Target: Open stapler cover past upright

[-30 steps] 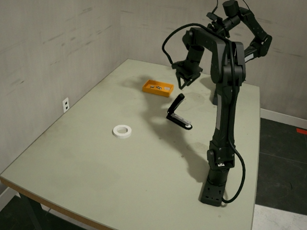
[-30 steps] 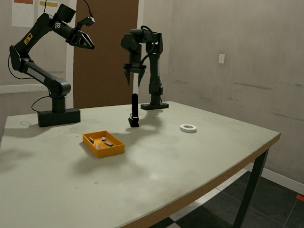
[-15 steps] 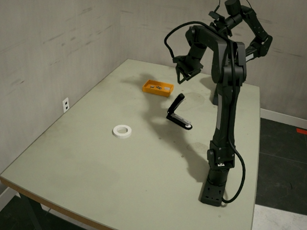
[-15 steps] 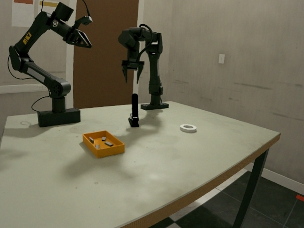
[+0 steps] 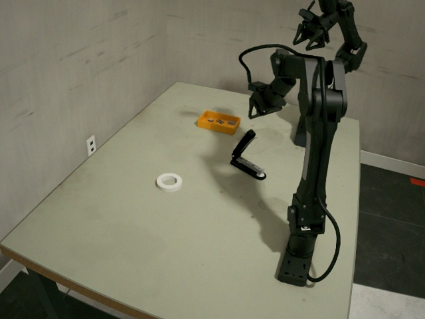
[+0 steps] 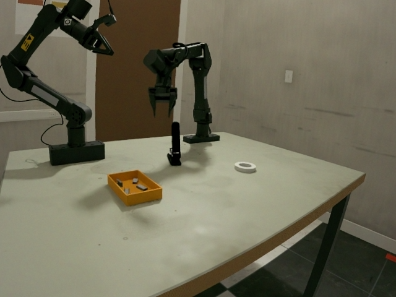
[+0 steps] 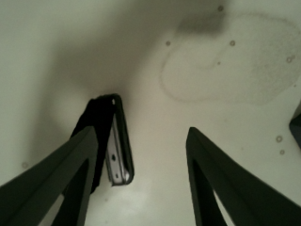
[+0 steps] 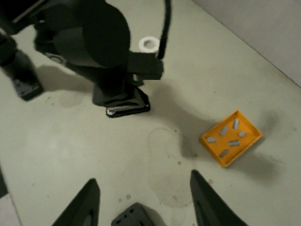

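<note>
My left hand is 30 mm short of the stapler cover, 50 mm to the right of it and 90 mm above it. The rest, counted from my left hand: stapler 10 mm ahead, 60 mm to the left, 120 mm below; orange tray 150 mm ahead, 200 mm to the right, 160 mm below; white tape ring 220 mm ahead, 210 mm to the left, 160 mm below.
</note>
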